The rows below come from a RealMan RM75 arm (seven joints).
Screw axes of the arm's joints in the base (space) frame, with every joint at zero. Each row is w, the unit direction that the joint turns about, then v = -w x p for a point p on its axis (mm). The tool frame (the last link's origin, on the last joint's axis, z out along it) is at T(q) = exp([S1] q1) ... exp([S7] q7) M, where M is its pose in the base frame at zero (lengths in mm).
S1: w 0 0 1 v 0.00 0.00 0.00
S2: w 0 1 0 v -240.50 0.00 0.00
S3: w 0 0 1 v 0.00 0.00 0.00
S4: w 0 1 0 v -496.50 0.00 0.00
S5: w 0 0 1 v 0.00 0.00 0.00
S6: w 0 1 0 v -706.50 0.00 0.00
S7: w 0 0 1 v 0.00 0.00 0.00
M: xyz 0.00 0.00 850.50 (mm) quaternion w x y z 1 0 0 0
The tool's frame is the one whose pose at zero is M.
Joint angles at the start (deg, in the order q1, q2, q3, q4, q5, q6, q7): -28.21, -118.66, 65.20, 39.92, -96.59, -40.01, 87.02
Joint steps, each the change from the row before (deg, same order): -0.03, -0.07, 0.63, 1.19, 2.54, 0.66, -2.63; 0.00, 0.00, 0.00, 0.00, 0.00, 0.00, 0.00; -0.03, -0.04, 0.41, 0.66, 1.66, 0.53, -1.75; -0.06, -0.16, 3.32, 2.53, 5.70, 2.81, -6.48; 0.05, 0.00, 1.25, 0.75, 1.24, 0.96, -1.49; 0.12, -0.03, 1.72, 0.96, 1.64, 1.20, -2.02; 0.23, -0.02, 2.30, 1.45, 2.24, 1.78, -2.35; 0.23, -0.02, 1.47, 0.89, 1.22, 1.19, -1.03; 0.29, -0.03, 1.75, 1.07, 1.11, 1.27, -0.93; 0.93, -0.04, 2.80, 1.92, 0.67, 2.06, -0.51; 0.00, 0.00, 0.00, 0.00, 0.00, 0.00, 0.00; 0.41, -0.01, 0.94, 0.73, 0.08, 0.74, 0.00
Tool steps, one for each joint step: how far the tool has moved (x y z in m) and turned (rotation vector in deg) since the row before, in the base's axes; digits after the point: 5 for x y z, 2 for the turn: 0.00242, 0.00116, -0.00072, -0.70, 0.78, 0.33; 0.00000, 0.00000, 0.00000, 0.00, 0.00, 0.00; 0.00098, 0.00070, -0.00057, -0.40, 0.52, 0.39; 0.00621, 0.00235, -0.00599, -1.56, 2.64, 1.01; 0.00216, 0.00065, -0.00165, -0.23, 0.90, 0.04; 0.00285, 0.00032, -0.00279, -0.37, 1.10, 0.05; 0.00405, 0.00066, -0.00273, -0.12, 1.82, -0.26; 0.00229, 0.00009, -0.00168, 0.07, 1.30, -0.36; 0.00349, -0.00008, -0.00214, 0.08, 1.35, -0.67; 0.00491, -0.00157, -0.00251, 0.53, 1.75, -1.27; 0.00000, 0.00000, 0.00000, 0.00, 0.00, 0.00; 0.00160, -0.00076, -0.00053, 0.29, 0.56, -0.48
